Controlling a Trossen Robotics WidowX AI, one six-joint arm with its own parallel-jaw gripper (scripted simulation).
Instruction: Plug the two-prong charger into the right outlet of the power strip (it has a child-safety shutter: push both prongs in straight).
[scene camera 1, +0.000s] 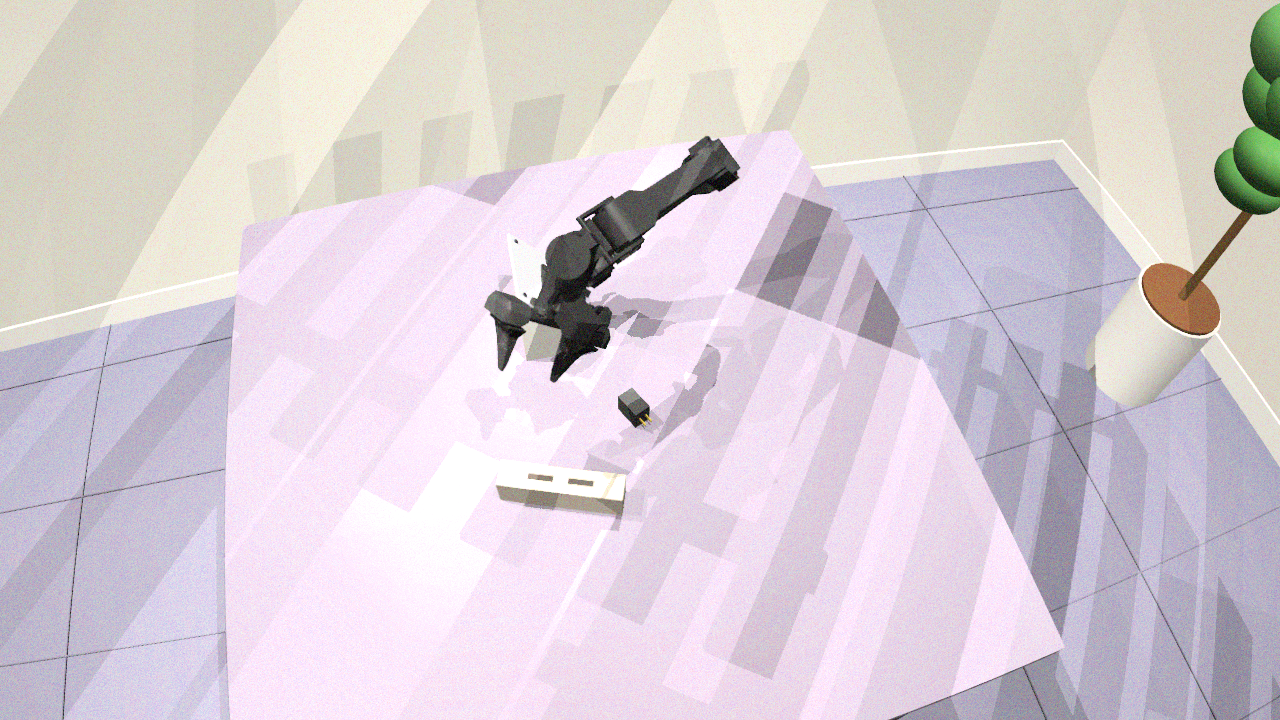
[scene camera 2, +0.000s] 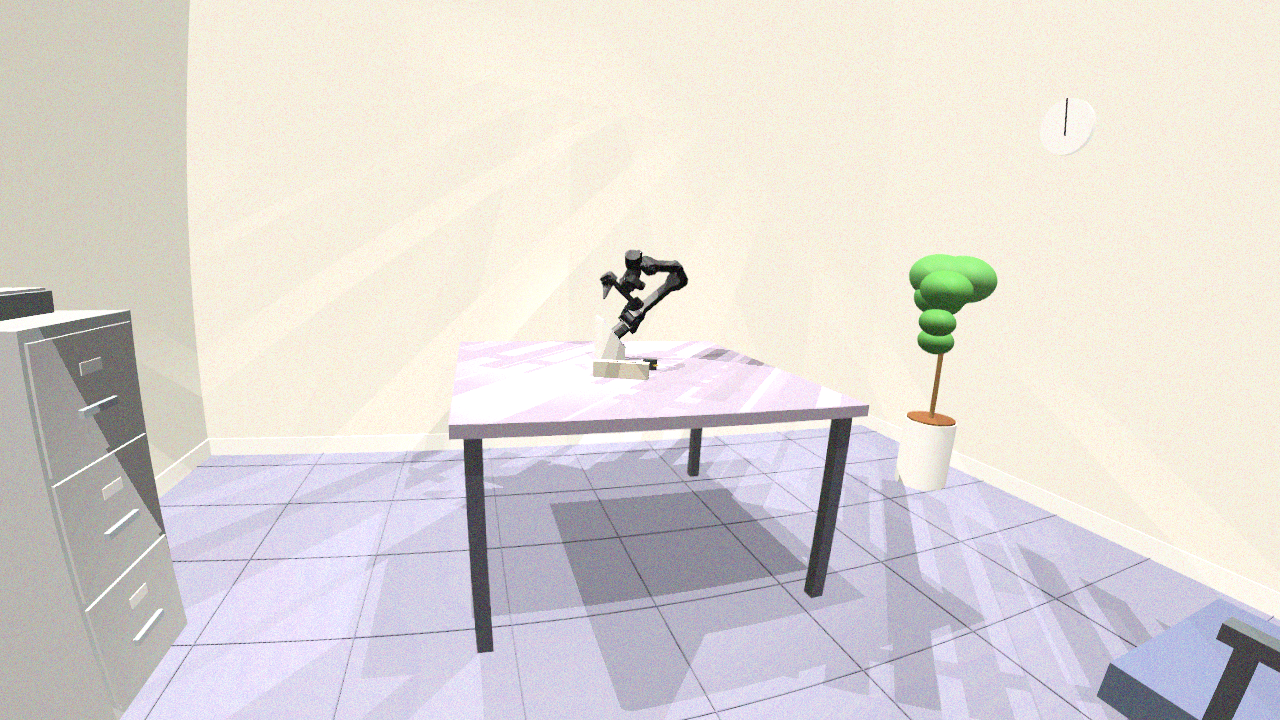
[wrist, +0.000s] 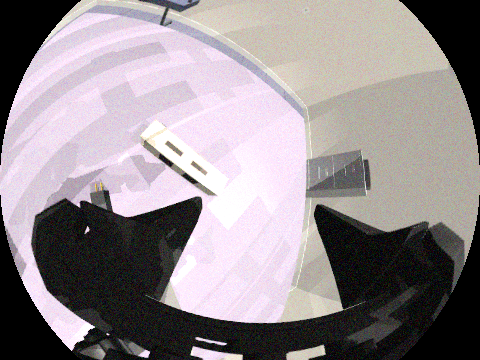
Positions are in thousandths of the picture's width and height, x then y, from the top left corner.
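Gripper (scene camera 1: 411, 523) open, holding nothing. Two-prong charger (scene camera 1: 493, 560) visible. Gripper also in scene camera 2 (scene camera 2: 479, 427). Gripper again in the wrist view (wrist: 543, 576).
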